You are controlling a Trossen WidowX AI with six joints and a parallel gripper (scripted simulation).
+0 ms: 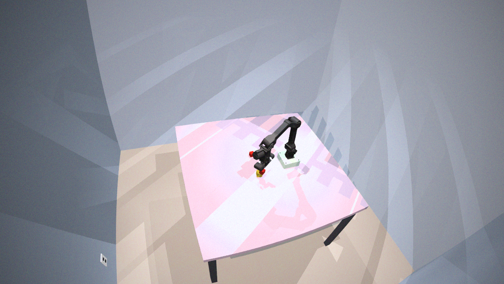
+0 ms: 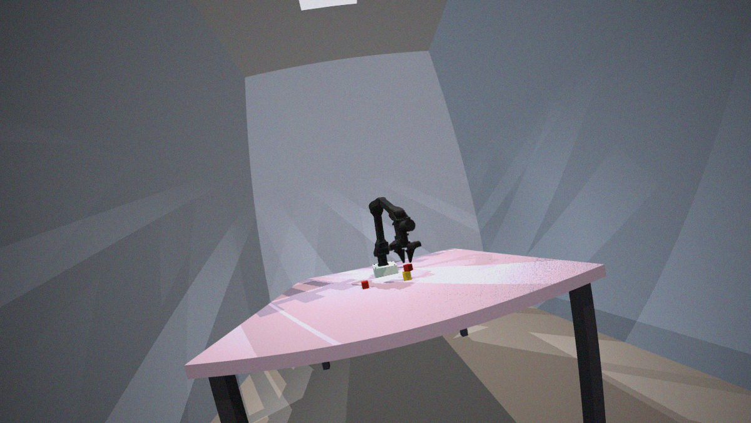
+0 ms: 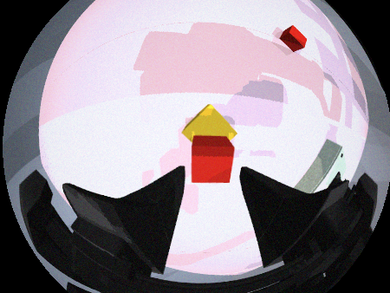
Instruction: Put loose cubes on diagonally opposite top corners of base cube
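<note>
Now: the yellow cube 1 cm ahead of my gripper tip, 2 cm to the right of it and 6 cm below it.
</note>
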